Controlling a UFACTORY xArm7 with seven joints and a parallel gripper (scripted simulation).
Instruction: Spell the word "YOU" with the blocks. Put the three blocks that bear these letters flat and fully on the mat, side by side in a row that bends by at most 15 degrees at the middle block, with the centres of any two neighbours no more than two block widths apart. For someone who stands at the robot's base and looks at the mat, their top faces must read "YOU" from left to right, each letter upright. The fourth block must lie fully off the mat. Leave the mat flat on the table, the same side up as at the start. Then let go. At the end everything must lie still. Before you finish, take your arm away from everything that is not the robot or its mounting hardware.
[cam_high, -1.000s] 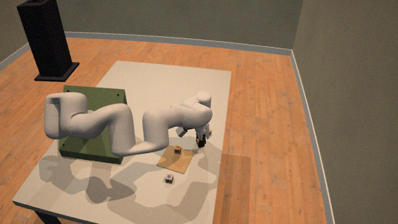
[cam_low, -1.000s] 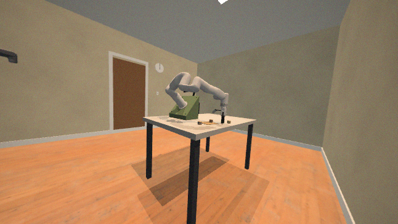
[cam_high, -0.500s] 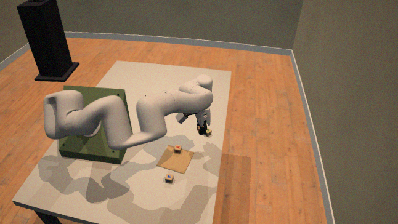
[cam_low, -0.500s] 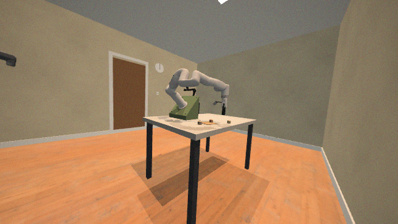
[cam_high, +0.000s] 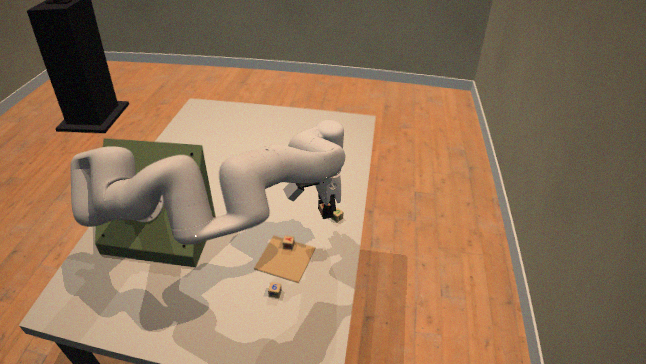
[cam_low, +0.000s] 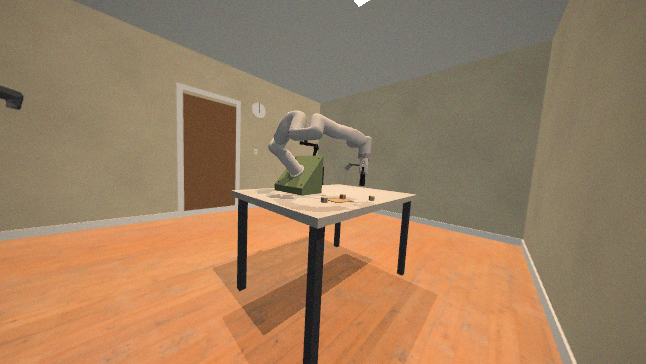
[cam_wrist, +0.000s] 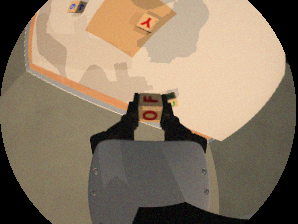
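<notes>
Right now my hand is 12 cm above the tan mat, 11 cm past it and 10 cm to the left of it. Round my hand: red block (1 cm below).
</notes>
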